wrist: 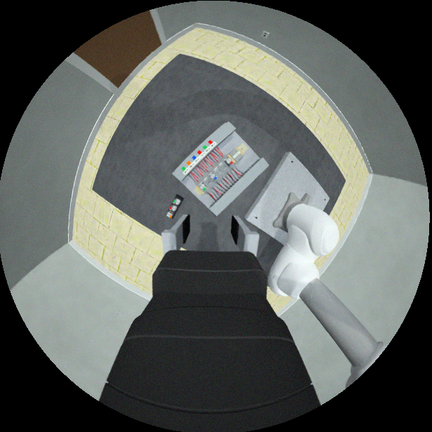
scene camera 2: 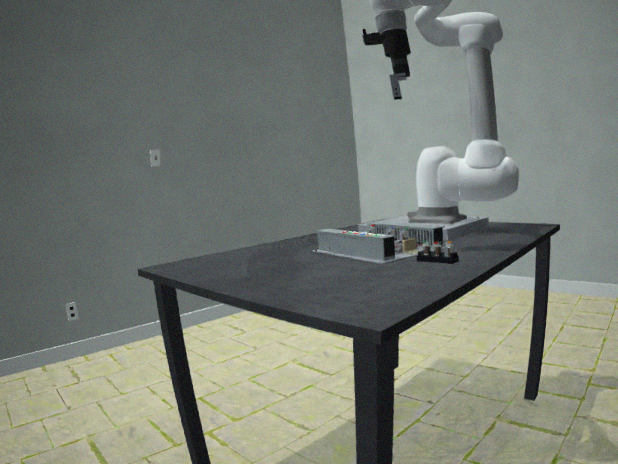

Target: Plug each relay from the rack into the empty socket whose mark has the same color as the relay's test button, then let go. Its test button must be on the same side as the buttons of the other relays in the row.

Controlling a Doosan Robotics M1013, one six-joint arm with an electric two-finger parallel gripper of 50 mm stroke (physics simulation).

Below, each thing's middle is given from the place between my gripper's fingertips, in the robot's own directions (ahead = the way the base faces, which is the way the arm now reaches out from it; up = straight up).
My gripper is now 10 mm past the panel (wrist: 234,140), 100 mm to the left of it and 430 mm above it.
